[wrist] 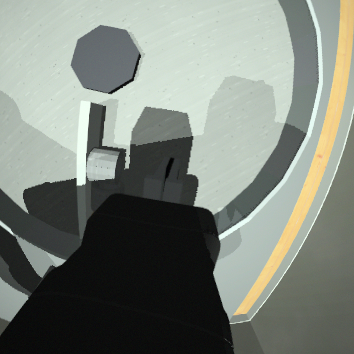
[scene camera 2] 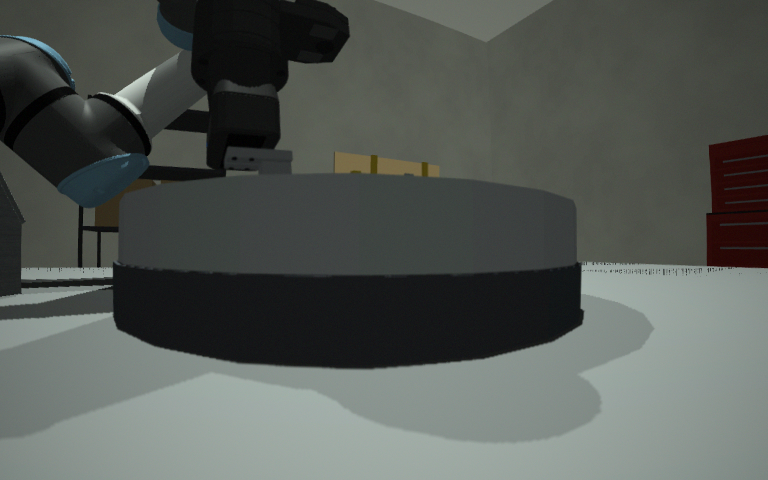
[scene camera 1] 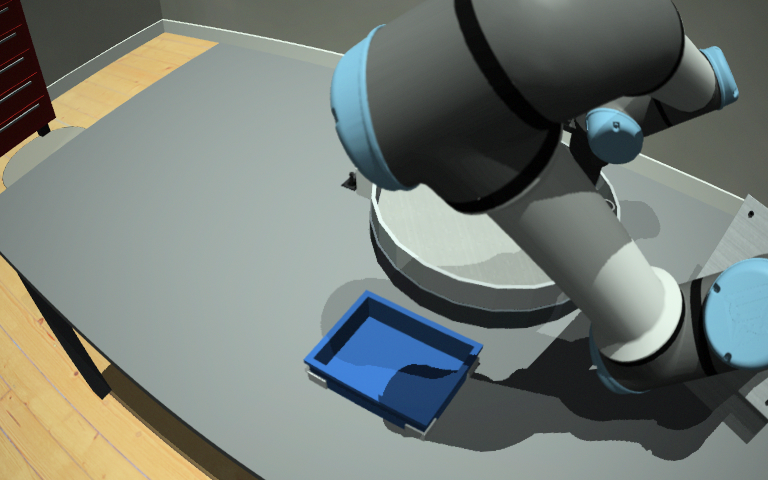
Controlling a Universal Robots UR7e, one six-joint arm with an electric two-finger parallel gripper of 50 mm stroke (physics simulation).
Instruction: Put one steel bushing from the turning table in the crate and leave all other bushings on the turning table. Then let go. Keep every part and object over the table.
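Frame: origin at the arm's base, x left, y ahead, z down, level; metres.
Where they show: gripper, between the fingertips: [wrist: 170, 167].
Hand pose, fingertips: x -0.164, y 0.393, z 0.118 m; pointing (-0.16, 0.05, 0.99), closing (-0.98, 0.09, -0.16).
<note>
After its pixels a point has its place.
The turning table [scene camera 1: 481, 295] @[x 0.117, y 0.409, z 0.110 m] [scene camera 2: 351, 226] @[x -0.278, y 0.409, z 0.113 m] [wrist: 215, 40] @[x -0.176, y 0.528, z 0.122 m] is a round, pale, rimmed disc on a dark base. In the wrist view a silver-grey bushing [wrist: 102, 165] @[x -0.104, y 0.390, z 0.091 m] lies on its side on the disc, close against a straight upright bar. A small ring-shaped part [scene camera 1: 609, 200] @[x -0.186, y 0.316, z 0.096 m] shows at the right rim in scene camera 1; its kind is unclear. My gripper [scene camera 2: 266, 163] [wrist: 170, 167] @[x -0.164, y 0.393, z 0.118 m] is shut and empty, pointing down over the disc, to the right of the bushing in the wrist view. The blue crate [scene camera 1: 413, 332] @[x 0.194, y 0.470, z 0.157 m] stands beside the turning table; its visible floor is bare and partly shadowed.
The straight bar [wrist: 83, 142] @[x -0.086, y 0.406, z 0.089 m] stands on the disc between its rim and the dark octagonal hub [wrist: 106, 59] @[x -0.083, y 0.480, z 0.114 m]. A small black fixture [scene camera 1: 351, 181] @[x -0.031, y 0.756, z 0.167 m] is beside the turning table's left rim. The arm hides much of the disc in scene camera 1.
</note>
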